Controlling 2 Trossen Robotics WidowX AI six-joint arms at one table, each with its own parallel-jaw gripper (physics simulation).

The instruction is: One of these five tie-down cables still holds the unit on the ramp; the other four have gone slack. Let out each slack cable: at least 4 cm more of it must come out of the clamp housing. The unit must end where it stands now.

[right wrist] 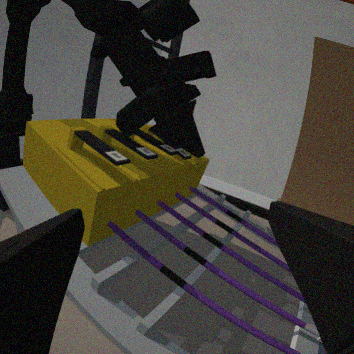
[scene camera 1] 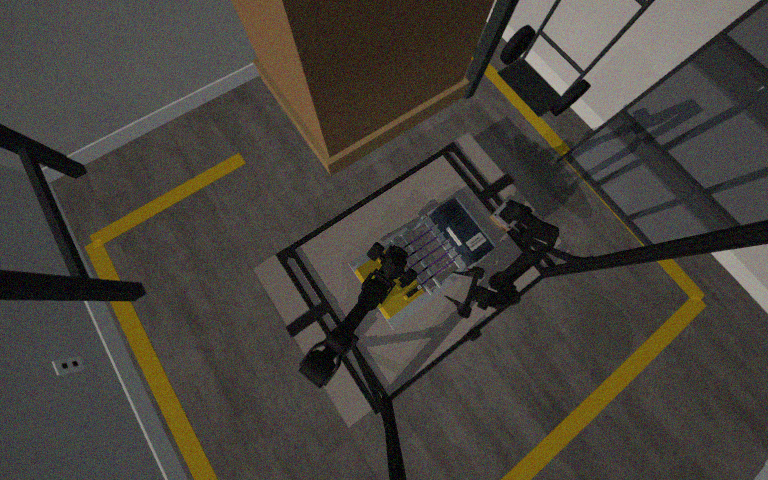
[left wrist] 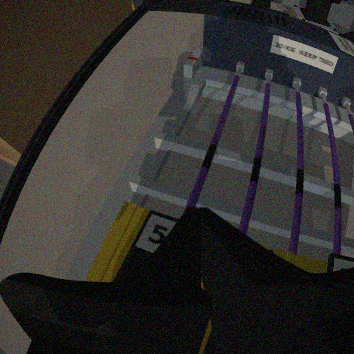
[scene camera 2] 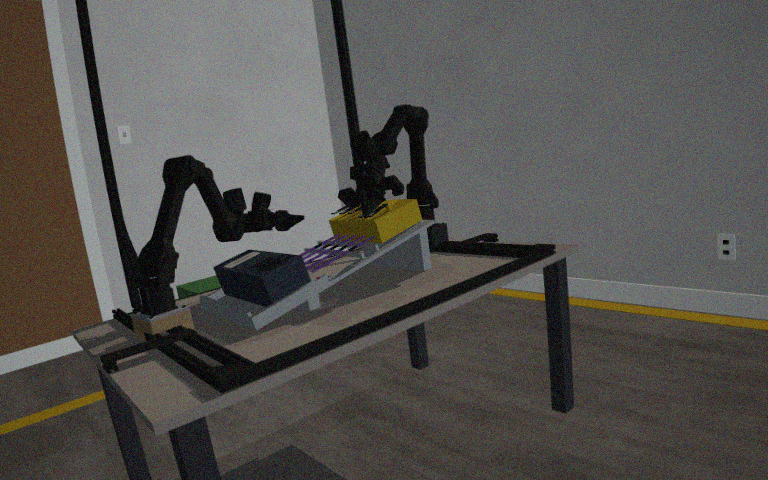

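Note:
A yellow clamp housing [scene camera 1: 396,299] [scene camera 2: 394,220] [left wrist: 109,246] [right wrist: 116,197] sits at the top of a grey ramp [scene camera 2: 382,267]. Several purple cables [scene camera 1: 426,249] [scene camera 2: 334,249] [left wrist: 218,130] [right wrist: 211,267] run from it down to the dark blue unit [scene camera 1: 460,229] [scene camera 2: 263,276] [left wrist: 246,46], which is labelled "KEEP TIED". My left gripper [scene camera 1: 392,261] [scene camera 2: 367,210] [left wrist: 195,216] [right wrist: 201,155] is shut and empty, its tips down on the housing's black levers beside the one marked 5 [left wrist: 156,233]. My right gripper [scene camera 1: 462,288] [scene camera 2: 296,220] [right wrist: 177,216] is open and empty, hovering above the cables and the unit.
A black frame [scene camera 1: 358,205] [scene camera 2: 449,295] edges the table. A large brown crate [scene camera 1: 373,71] stands behind it, with a hand truck [scene camera 1: 544,71] at the back right. A black pole [scene camera 2: 344,71] rises behind the housing. A green block [scene camera 2: 196,286] and a wooden block [scene camera 2: 163,321] lie by the right arm's base.

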